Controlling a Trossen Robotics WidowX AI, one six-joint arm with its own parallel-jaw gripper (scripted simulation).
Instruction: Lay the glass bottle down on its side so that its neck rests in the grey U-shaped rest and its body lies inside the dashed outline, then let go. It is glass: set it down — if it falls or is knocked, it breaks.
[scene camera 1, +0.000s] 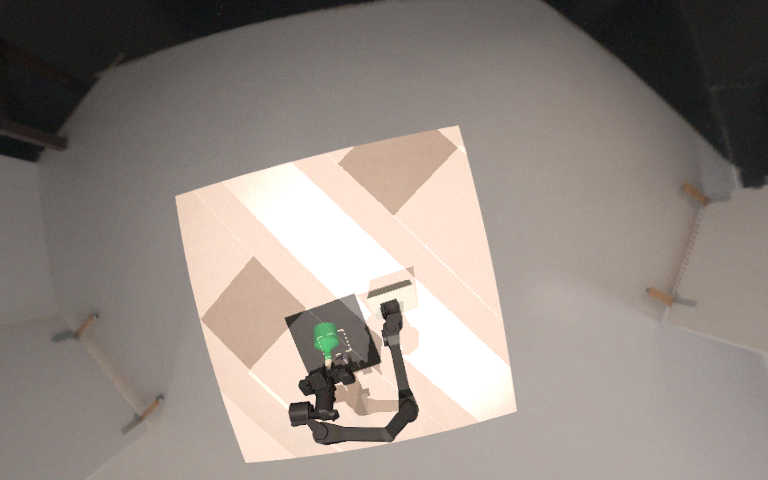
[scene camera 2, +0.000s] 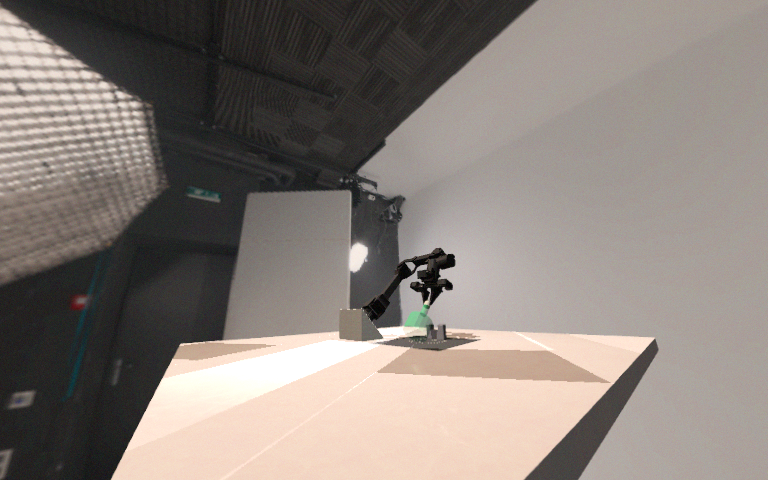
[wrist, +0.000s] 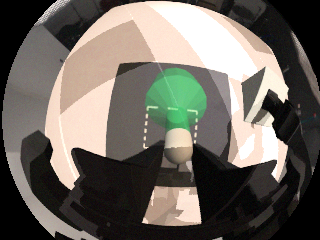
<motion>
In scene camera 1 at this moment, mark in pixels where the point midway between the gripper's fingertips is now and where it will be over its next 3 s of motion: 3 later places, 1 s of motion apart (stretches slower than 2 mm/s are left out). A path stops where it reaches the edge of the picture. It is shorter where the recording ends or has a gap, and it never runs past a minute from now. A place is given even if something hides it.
The gripper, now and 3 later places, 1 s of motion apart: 328, 363; 332, 367; 335, 370; 338, 371
</motion>
